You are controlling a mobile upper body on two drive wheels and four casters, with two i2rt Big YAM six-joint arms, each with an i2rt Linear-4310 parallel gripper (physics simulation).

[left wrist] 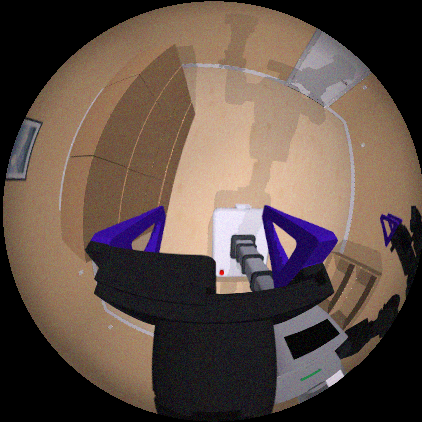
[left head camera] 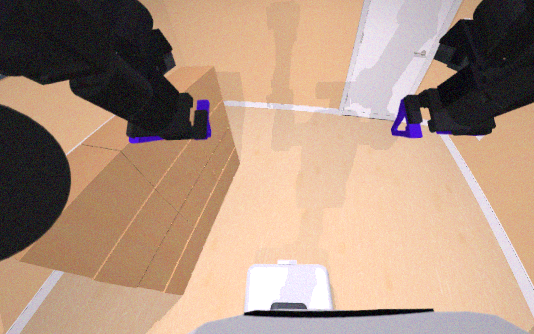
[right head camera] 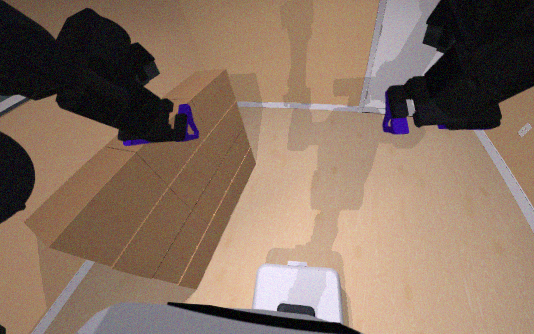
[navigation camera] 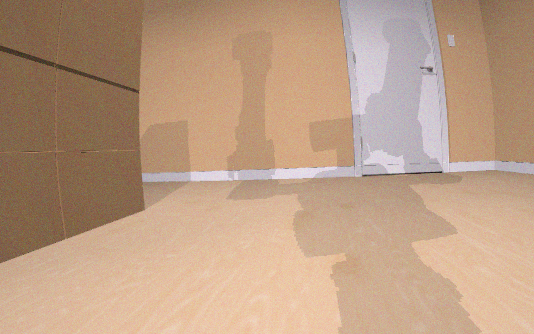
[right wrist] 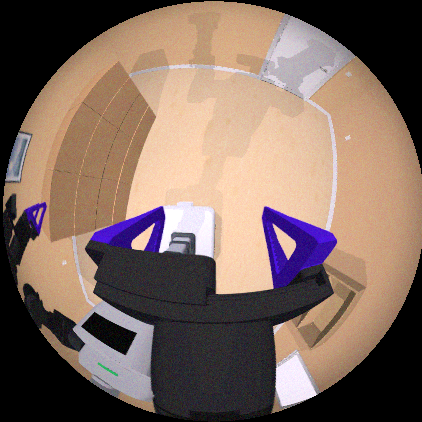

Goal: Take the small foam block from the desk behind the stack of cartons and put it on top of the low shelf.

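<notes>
The stack of brown cartons stands at the left. The desk and the small foam block do not show. My left gripper is open and empty, high up; in the left head view it overlaps the cartons' far part. My right gripper is open and empty, high at the right. A brown open shelf unit shows at the lower right of the wrist views; I cannot tell whether it is the low shelf.
A white door is in the far wall, right of centre. My white base shows at the bottom centre of the head views. A framed picture hangs beyond the cartons.
</notes>
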